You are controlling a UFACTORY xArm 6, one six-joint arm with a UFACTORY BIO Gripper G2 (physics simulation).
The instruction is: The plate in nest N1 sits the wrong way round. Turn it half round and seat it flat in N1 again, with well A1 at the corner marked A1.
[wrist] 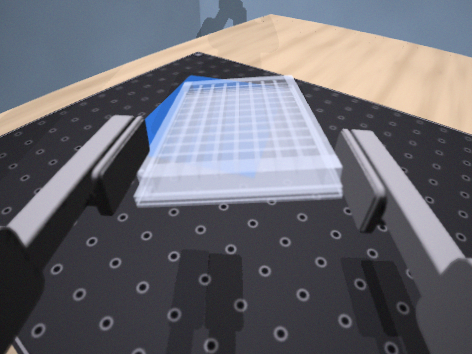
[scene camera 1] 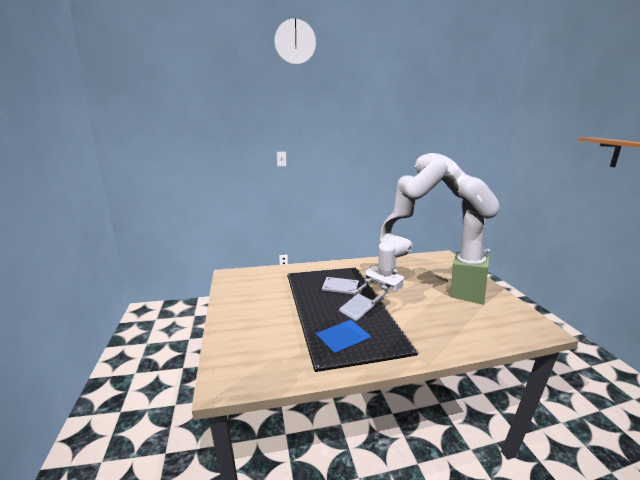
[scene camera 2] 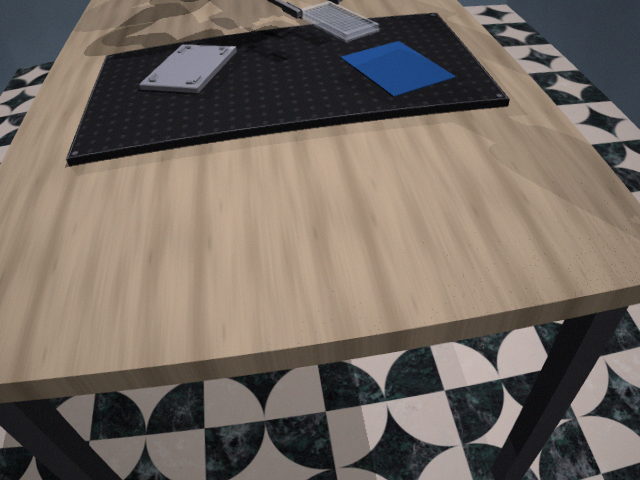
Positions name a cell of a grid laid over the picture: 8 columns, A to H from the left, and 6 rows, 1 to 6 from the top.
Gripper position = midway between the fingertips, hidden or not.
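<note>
Visible to me: a flat blue sheet (scene camera 1: E5), and a clear well plate (wrist: E3). The sheet appears in the wrist view (wrist: C3) too. My gripper (scene camera 1: E4) is visible, and the gripper also appears in the wrist view (wrist: E3).
</note>
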